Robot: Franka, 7 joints.
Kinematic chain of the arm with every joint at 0, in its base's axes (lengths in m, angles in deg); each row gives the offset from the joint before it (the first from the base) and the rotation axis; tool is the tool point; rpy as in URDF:
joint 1: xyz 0 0 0.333 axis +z
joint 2: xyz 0 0 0 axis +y
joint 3: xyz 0 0 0.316 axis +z
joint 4: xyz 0.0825 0 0 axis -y
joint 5: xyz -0.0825 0 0.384 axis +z
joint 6: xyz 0 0 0 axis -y
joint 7: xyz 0.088 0 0 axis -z
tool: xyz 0 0 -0.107 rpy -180 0 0
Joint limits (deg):
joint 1: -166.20..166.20
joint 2: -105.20..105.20
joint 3: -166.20..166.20
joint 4: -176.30..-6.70
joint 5: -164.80..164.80
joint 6: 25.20..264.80
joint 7: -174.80..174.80
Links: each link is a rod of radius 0.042 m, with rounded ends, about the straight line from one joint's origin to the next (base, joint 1, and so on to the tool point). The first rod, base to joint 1, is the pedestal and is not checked.
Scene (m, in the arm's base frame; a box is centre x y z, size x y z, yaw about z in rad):
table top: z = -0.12
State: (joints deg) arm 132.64 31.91 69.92 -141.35 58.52 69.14 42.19
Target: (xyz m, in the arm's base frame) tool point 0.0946 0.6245 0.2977
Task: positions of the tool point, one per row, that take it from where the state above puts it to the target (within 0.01 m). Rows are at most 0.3 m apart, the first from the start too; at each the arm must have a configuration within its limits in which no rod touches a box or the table.
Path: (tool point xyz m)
1: -0.4205 -0.0893 0.2916
2: -0.4612 0.1372 0.2723
3: -0.3785 0.3740 0.2633
4: -0.1792 0.5544 0.2704
5: 0.0946 0.6245 0.2977

